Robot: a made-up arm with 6 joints.
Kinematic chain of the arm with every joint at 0, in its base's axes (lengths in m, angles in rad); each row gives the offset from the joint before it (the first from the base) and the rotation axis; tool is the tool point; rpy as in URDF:
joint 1: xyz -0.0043 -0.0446 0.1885 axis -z
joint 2: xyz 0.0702 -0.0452 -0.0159 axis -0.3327 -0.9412 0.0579
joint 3: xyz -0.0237 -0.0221 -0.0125 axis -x
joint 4: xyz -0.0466 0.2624 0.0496 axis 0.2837 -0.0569 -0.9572
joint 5: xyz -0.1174 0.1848 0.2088 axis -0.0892 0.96 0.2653
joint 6: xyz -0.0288 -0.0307 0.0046 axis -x
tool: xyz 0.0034 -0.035 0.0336 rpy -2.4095 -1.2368 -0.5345
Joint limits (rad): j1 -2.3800..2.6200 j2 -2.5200..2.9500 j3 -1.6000..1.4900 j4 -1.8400..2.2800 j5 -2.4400..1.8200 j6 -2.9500..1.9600
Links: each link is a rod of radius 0.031 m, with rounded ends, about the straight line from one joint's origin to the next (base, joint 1, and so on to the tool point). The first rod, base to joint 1, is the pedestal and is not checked.
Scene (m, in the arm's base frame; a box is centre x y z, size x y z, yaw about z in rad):
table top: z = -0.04
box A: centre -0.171 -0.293 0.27 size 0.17 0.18 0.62 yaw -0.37
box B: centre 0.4 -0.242 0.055 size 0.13 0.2 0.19 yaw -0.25
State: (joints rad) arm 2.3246 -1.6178 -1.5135 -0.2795 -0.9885 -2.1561
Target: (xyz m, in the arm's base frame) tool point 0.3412 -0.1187 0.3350
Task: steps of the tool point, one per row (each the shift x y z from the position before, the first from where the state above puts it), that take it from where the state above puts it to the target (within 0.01 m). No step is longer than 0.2 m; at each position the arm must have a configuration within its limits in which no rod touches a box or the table.
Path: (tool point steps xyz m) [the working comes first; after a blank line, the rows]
Joints at the target: 2.1914 -0.1267 0.1529 -0.4678 -0.9679 -2.0975
Straight joint move there: touches box A.

1: 0.0302 0.0496 0.0850
2: 0.0541 0.0537 0.0827
3: 0.0809 0.0513 0.0751
4: 0.0816 -0.1306 0.0749
5: 0.1310 -0.1023 0.0332
6: 0.1551 -0.0630 -0.0159
7: 0.1516 -0.0222 -0.0647
8: 0.1244 0.0120 -0.1054
9: 0.0807 0.0337 -0.1329

